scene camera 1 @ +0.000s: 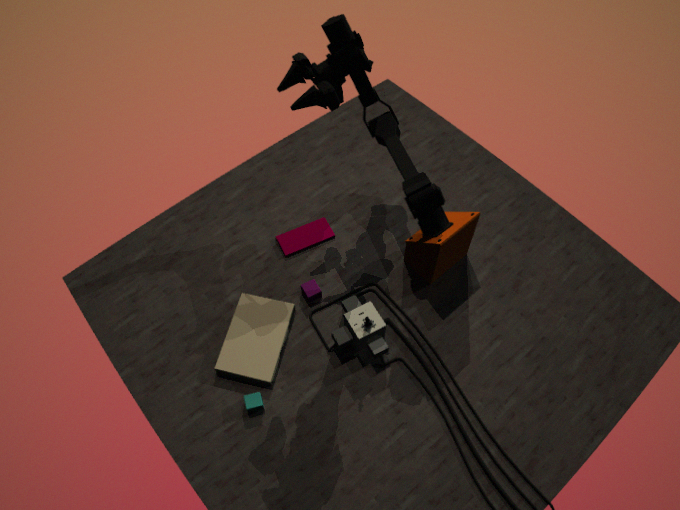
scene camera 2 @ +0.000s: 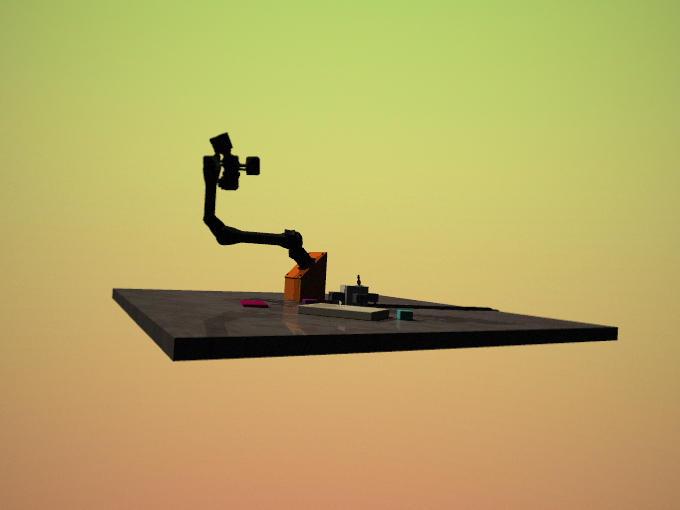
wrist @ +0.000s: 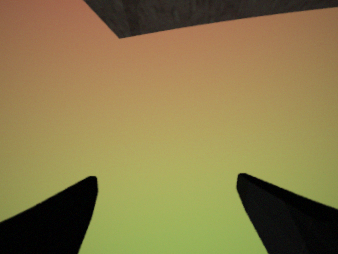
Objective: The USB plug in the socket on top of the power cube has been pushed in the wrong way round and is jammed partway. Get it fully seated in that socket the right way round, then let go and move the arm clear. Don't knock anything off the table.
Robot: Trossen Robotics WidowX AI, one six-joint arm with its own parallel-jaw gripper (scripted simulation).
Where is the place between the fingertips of my gripper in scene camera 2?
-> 233, 168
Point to a magenta slab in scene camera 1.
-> At 318, 231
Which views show my gripper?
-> Scene camera 1, scene camera 2 and the wrist view: all of them.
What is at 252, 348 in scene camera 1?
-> A beige slab.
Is my gripper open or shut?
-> Open.
